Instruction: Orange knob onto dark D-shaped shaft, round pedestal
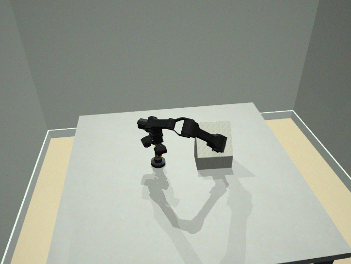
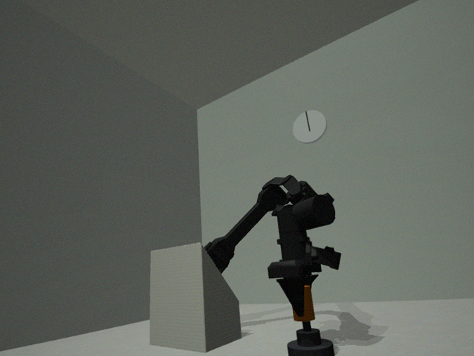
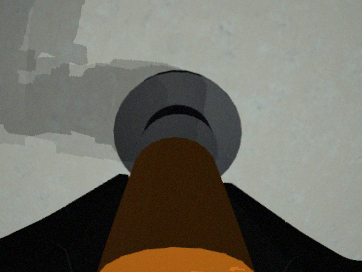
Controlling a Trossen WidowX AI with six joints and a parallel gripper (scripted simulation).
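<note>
Right now the orange knob is 2 cm above my gripper tip. The rest, counted from my gripper tip: dark pedestal 4 cm below.
</note>
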